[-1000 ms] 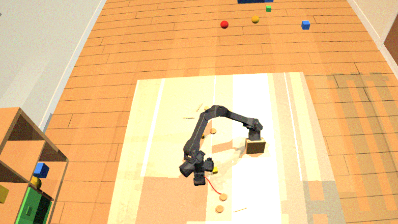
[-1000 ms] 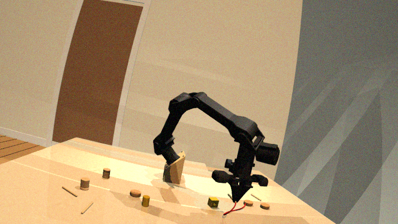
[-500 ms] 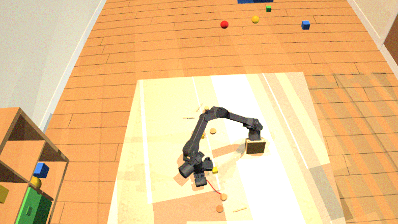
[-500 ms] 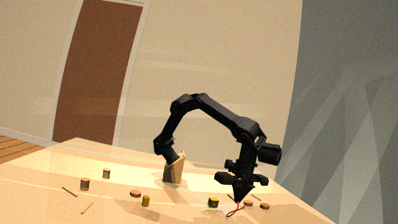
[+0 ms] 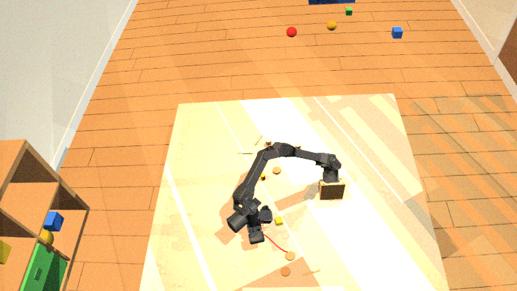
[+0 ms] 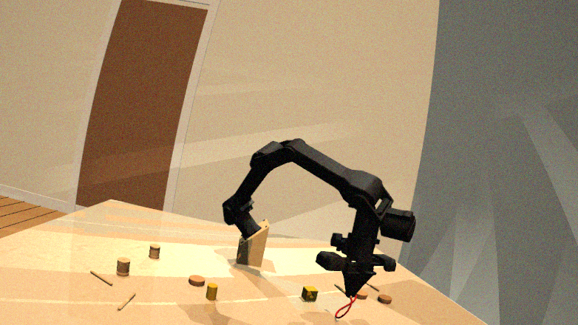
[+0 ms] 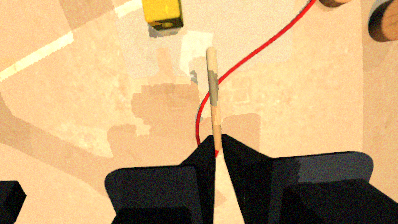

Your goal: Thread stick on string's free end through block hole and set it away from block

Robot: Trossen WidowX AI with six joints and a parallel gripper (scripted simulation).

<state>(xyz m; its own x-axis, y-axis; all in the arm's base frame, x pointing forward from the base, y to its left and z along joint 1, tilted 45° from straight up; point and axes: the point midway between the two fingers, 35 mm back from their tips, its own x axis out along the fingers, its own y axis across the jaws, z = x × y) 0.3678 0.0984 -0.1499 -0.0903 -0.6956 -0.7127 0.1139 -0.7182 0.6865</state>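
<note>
Right now the yellow wooden block is 11 cm behind my gripper tip, 5 cm to the right of it and 4 cm below it. Round my gripper tip: thin wooden stick (2 cm behind); yellow cylinder (30 cm to the right, 6 cm behind, 4 cm below); round button (14 cm behind, 12 cm to the left, 5 cm below).
</note>
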